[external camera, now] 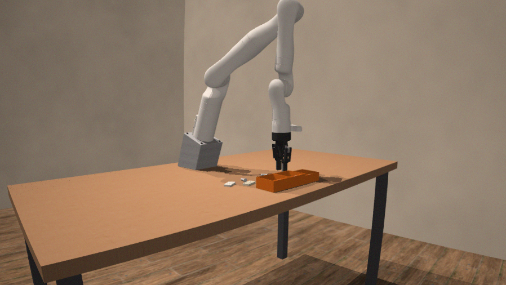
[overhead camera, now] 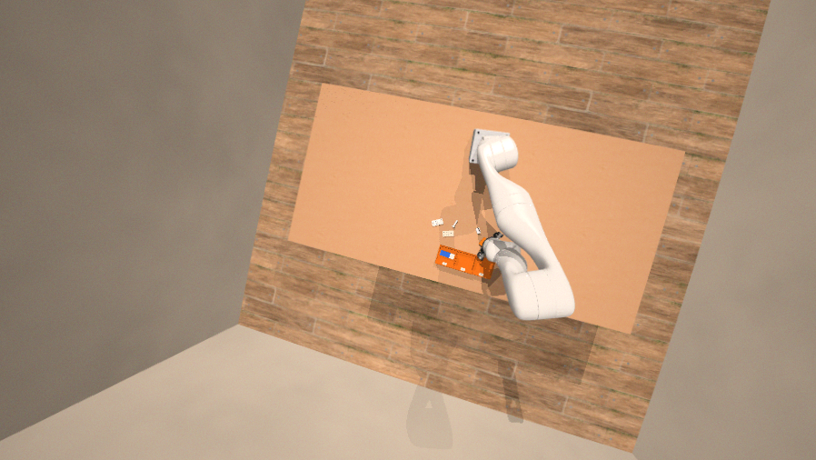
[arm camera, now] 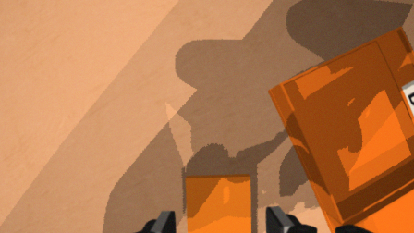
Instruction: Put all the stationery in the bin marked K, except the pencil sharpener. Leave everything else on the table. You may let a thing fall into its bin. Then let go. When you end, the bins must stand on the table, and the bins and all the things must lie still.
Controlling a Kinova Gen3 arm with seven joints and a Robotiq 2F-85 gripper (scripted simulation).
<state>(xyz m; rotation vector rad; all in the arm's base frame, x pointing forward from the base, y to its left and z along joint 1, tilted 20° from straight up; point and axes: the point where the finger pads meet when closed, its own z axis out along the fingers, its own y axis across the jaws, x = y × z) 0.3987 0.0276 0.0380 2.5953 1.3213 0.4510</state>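
Now: the orange flat pad 30 mm below my hand. From my hand the other things lie so: tray: 90 mm to the right, 80 mm ahead, 20 mm below; then pencil sharpener: 60 mm behind, 40 mm to the right, 30 mm below; then small bolt: 140 mm to the right, 80 mm behind, 30 mm below.
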